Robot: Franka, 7 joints.
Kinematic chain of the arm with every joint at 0, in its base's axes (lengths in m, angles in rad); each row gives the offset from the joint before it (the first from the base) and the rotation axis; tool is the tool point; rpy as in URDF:
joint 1: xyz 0 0 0.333 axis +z
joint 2: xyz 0 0 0 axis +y
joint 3: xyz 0 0 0.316 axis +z
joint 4: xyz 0.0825 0 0 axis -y
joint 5: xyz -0.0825 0 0.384 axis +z
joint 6: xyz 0 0 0 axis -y
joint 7: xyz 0.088 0 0 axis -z
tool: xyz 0 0 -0.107 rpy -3.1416 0 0
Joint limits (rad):
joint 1: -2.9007..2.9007
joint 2: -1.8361..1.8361
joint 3: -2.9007..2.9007
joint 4: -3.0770..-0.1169
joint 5: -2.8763..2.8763
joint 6: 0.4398..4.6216
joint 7: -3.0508..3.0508
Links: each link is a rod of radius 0.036 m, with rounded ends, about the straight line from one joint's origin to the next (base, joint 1, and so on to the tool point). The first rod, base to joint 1, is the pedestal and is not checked.
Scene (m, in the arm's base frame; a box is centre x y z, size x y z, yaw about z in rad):
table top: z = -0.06
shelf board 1: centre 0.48 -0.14 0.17 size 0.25 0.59 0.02 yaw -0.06
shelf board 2: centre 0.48 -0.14 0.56 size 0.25 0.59 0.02 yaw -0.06
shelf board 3: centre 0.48 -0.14 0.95 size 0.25 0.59 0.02 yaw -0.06
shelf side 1: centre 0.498 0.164 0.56 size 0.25 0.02 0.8 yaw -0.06
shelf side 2: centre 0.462 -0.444 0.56 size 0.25 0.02 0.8 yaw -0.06
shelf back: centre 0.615 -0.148 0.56 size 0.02 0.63 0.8 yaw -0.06
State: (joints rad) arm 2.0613 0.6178 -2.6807 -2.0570 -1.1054 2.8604 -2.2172
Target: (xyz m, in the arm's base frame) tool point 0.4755 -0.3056 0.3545
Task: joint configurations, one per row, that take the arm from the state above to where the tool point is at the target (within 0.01 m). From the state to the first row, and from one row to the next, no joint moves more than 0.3 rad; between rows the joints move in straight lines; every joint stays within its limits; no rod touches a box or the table.
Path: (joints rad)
1: 2.0550 0.8471 -2.7907 -2.2234 -1.1209 2.8350 -2.2172
2: 2.0487 1.0764 -2.9007 -2.3898 -1.1364 2.8097 -2.2172
3: 1.9881 0.7867 -2.9007 -2.6081 -1.1398 2.7440 -2.2172
4: 1.9275 0.4971 -2.9007 -2.8263 -1.1432 2.6784 -2.2172
5: 1.9788 0.2851 -2.8394 -2.6212 -1.1291 2.7115 -2.2172
6: 2.0301 0.0731 -2.7780 -2.4161 -1.1150 2.7447 -2.2172
7: 2.0814 -0.1389 -2.7167 -2.2110 -1.1009 2.7778 -2.2172

